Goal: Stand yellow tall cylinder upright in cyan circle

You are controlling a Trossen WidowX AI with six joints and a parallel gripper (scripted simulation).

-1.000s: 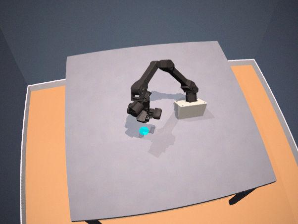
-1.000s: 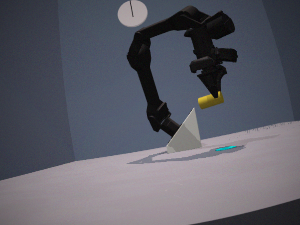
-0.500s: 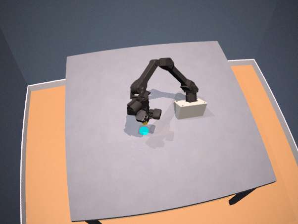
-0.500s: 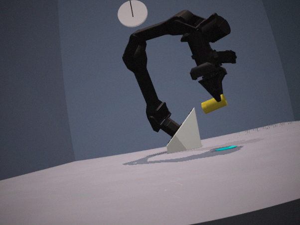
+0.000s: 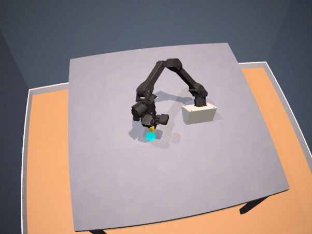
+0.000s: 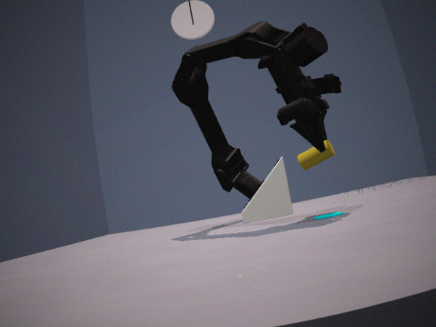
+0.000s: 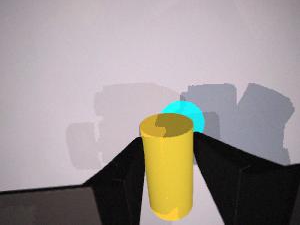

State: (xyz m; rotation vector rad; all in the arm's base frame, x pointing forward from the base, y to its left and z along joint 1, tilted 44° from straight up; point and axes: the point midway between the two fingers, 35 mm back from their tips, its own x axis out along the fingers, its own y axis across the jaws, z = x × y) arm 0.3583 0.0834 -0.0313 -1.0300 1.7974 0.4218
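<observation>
My gripper tip is 2 cm to the left of the cyan circle and 12 cm above it. Round my gripper tip: yellow tall cylinder 1 cm behind, 2 cm to the right, 1 cm below.
</observation>
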